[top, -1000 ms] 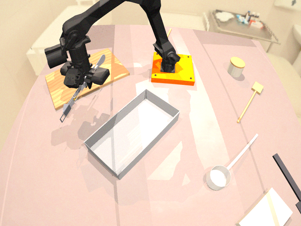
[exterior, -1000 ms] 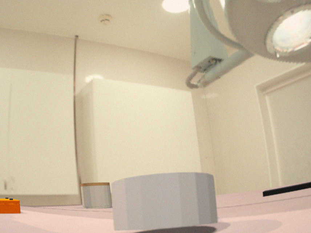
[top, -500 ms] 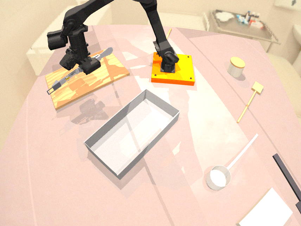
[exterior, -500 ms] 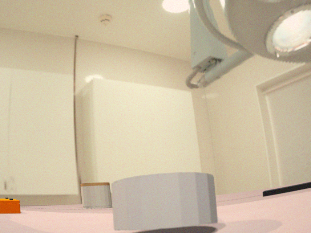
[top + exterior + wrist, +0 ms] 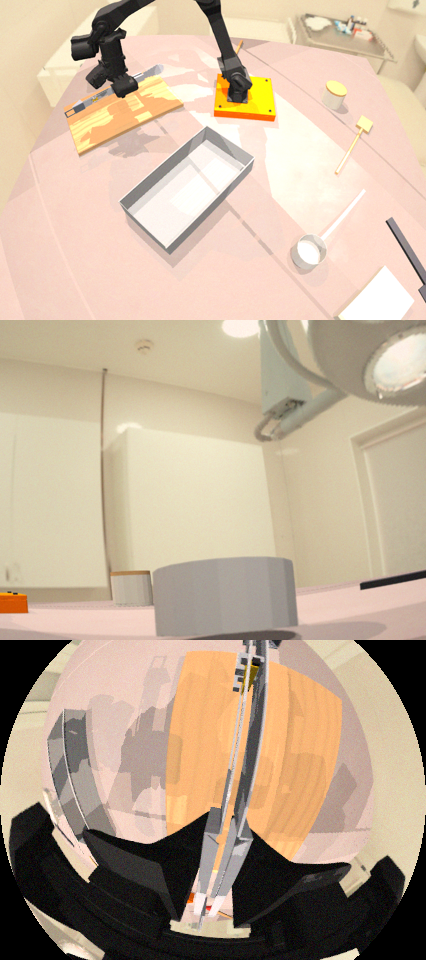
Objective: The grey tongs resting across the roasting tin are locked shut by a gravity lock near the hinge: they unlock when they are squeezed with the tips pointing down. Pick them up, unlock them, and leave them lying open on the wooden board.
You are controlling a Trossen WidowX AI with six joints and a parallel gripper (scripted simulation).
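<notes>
Now: the wooden board 70 mm below my gripper tip, 40 mm to the right of it and 30 mm behind it. From my gripper tip the other things lie so: lidded jar: 680 mm to the left, 160 mm behind, 40 mm below; grey roasting tin: 250 mm ahead, 240 mm to the left, 50 mm below; yellow lock piece: 60 mm to the right, 50 mm ahead, 40 mm above.
</notes>
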